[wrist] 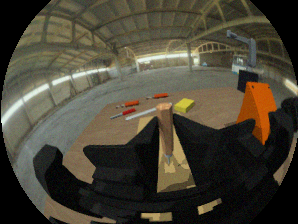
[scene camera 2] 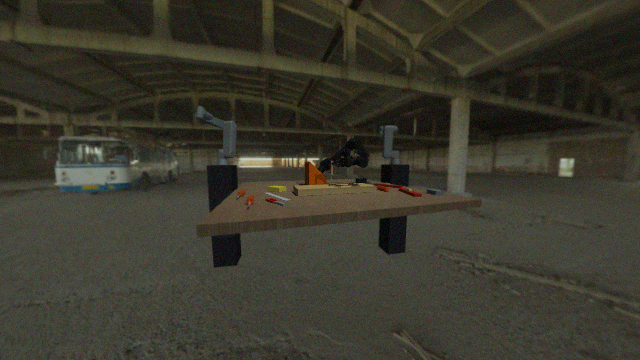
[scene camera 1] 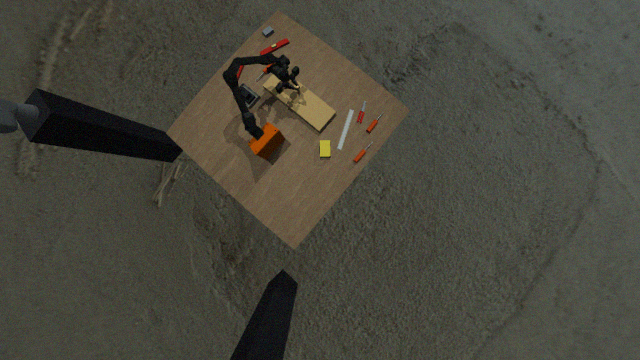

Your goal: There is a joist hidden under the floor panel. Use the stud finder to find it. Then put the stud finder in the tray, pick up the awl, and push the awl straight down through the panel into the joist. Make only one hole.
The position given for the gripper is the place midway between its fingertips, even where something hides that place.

Note:
The gripper [wrist: 165, 118] carries an awl.

